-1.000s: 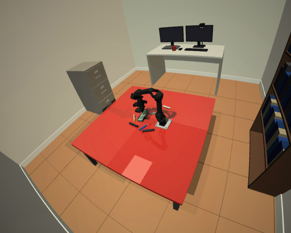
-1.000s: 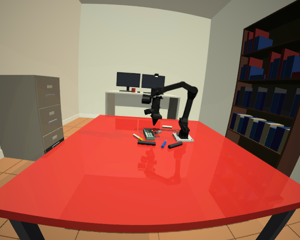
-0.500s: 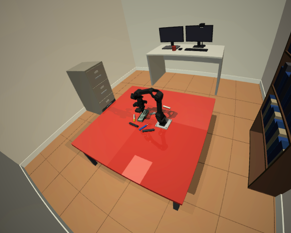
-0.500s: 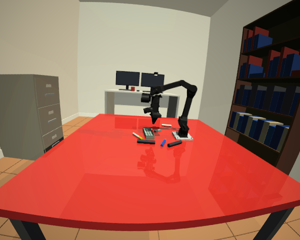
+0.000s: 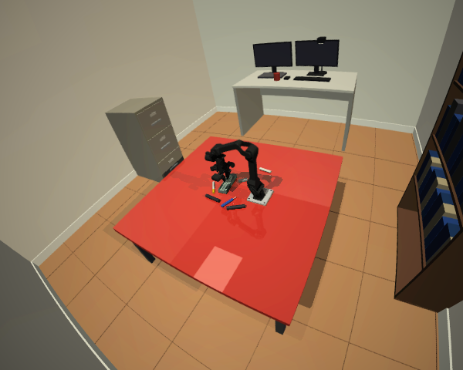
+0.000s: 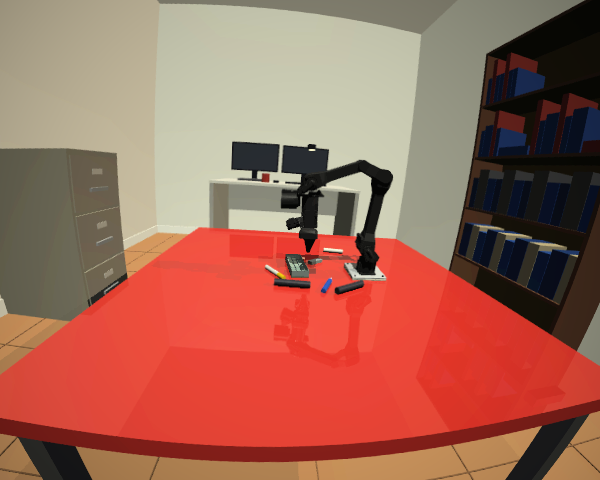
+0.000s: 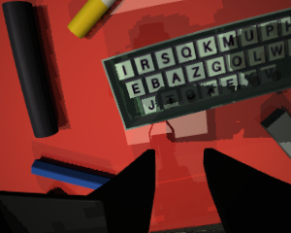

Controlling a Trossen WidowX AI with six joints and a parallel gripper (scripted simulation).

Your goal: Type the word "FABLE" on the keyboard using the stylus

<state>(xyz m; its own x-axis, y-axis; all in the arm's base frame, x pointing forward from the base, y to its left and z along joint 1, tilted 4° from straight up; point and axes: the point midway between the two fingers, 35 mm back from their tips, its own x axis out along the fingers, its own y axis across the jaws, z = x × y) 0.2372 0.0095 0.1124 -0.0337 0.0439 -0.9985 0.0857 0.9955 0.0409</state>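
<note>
Now: gripper tip 80 mm to the right of the dark blue stylus, 80 mm past it and 80 mm above it. Also, from my gripper tip: small grey block (130 mm to the right, 80 mm below, 50 mm behind); then thin grey tip (90 mm behind, 80 mm below, 50 mm to the left); then white-and-yellow marker (110 mm ahead, 80 mm below, 30 mm to the left).
</note>
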